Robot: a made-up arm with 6 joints. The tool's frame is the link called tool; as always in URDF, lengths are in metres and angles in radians. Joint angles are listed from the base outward. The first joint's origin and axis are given. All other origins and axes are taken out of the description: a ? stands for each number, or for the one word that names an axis. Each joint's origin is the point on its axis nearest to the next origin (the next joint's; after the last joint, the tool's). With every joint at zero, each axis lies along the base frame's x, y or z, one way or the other. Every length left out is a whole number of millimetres.
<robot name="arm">
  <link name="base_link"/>
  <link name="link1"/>
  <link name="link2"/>
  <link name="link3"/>
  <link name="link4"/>
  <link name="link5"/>
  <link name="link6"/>
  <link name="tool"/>
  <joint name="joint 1" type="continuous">
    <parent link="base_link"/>
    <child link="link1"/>
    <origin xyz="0 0 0.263" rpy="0 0 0"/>
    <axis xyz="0 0 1"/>
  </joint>
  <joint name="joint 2" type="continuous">
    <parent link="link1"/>
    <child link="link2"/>
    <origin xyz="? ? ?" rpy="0 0 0"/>
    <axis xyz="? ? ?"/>
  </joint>
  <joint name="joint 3" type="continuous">
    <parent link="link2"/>
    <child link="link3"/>
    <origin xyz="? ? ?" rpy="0 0 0"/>
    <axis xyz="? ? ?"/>
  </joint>
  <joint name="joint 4" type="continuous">
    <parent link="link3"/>
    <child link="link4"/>
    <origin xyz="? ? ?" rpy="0 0 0"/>
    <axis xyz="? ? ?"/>
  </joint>
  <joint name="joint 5" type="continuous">
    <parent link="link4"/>
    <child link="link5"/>
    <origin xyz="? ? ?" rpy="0 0 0"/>
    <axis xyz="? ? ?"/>
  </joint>
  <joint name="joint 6" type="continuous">
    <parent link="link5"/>
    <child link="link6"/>
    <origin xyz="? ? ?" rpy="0 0 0"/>
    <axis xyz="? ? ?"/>
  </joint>
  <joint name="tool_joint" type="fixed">
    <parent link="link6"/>
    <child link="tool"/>
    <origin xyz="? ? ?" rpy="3.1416 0 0"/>
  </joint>
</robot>
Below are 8 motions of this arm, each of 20 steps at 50 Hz.
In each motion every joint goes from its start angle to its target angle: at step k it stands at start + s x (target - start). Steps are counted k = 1, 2, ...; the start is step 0. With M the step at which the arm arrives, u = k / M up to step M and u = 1 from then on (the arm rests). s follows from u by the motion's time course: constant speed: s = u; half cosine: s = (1 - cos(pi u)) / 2; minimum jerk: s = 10 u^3 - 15 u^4 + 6 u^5.
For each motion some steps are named. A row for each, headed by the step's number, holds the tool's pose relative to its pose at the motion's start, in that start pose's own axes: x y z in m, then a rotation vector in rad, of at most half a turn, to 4 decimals.
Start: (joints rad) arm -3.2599 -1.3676 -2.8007 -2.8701 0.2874 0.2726
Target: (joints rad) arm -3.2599 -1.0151 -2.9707 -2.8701 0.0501 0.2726
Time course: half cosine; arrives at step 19
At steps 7, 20:
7: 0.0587 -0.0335 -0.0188 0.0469 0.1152 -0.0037
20: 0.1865 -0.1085 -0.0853 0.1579 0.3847 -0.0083

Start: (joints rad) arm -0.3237 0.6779 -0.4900 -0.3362 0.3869 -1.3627
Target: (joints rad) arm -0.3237 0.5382 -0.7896 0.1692 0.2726 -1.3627
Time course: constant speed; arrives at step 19
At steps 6, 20:
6: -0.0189 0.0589 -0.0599 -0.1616 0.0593 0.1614
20: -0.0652 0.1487 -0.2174 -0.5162 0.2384 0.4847

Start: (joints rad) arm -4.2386 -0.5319 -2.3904 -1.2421 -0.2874 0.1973
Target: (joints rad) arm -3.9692 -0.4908 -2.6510 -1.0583 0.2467 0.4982
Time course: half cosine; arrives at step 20
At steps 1, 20:
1: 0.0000 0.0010 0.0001 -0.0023 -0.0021 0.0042
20: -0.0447 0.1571 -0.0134 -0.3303 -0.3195 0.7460

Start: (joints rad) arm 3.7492 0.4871 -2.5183 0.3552 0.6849 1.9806
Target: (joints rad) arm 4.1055 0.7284 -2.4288 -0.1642 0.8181 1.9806
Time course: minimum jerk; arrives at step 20
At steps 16, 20:
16: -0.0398 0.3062 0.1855 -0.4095 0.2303 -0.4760
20: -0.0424 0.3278 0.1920 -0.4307 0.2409 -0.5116

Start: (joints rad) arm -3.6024 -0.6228 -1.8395 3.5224 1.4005 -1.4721
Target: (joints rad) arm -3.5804 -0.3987 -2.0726 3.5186 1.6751 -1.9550
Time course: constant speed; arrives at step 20
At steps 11, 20:
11: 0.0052 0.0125 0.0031 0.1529 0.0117 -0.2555
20: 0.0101 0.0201 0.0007 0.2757 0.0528 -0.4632

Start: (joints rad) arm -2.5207 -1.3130 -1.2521 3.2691 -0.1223 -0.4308
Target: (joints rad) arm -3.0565 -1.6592 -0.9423 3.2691 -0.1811 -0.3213
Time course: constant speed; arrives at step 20
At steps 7, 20:
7: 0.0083 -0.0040 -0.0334 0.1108 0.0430 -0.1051
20: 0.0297 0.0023 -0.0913 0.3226 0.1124 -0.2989

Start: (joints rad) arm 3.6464 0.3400 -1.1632 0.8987 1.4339 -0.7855
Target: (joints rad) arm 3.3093 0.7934 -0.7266 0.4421 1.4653 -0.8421
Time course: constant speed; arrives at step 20
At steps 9, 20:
9: -0.1531 0.1716 0.0820 0.0787 -0.2483 0.3095
20: -0.3815 0.2341 0.2015 0.3394 -0.5676 0.5750

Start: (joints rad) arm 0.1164 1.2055 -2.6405 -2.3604 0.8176 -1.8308
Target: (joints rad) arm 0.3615 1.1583 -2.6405 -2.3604 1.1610 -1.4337
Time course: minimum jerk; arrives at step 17
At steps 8, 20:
8: -0.0820 -0.0065 -0.0329 0.1019 -0.0515 0.2394
20: -0.1774 -0.0244 -0.0849 0.2145 -0.1249 0.5523

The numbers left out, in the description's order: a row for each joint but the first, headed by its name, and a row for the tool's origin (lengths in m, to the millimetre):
joint 2: xyz 0 0 0, axis 0 1 0
joint 3: xyz 0.051 0 0.27, axis 0 1 0
joint 4: xyz 0.106 0 -0.467, axis 0 0 -1
joint 5: xyz 0 0 0, axis 0 1 0
joint 6: xyz 0.087 0 -0.111, axis 0 0 -1
tool: xyz 0 0 0

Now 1 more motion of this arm.
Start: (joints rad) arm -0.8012 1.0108 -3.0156 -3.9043 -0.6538 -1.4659
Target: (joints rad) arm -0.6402 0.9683 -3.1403 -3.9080 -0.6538 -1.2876
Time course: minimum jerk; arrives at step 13
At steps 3, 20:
3: -0.0027 -0.0100 -0.0065 0.0183 -0.0047 0.0199
20: -0.0247 -0.1087 -0.0871 0.2071 -0.0763 0.2467

